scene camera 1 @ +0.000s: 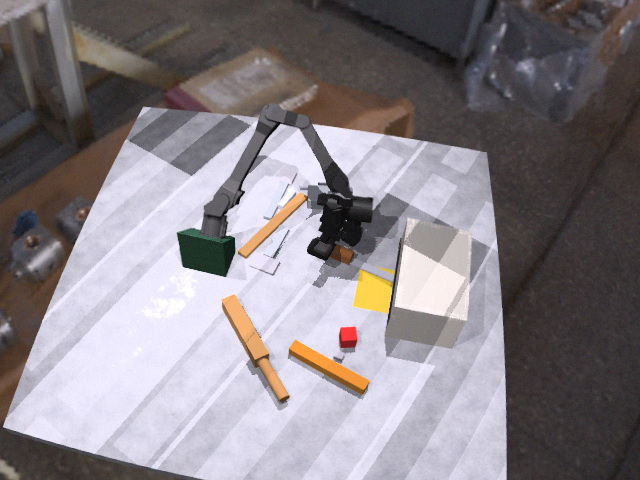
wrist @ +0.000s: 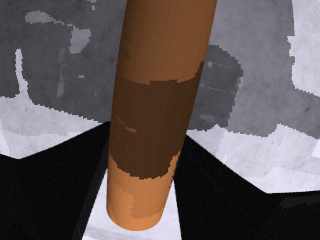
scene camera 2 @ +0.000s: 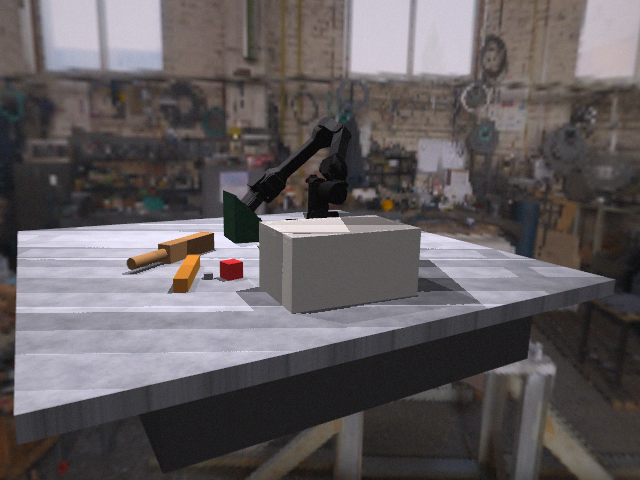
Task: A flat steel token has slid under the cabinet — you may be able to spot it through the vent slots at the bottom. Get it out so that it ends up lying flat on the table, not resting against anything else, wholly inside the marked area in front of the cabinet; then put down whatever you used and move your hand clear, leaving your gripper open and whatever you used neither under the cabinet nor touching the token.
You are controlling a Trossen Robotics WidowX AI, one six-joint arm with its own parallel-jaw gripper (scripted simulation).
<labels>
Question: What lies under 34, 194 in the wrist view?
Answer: The gripper.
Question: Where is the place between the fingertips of the gripper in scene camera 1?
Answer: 328, 250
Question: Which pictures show the wooden paddle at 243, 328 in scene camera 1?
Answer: Scene camera 1 and scene camera 2 only.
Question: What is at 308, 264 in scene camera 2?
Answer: A cabinet.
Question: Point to a wooden paddle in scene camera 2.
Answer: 172, 251
</labels>
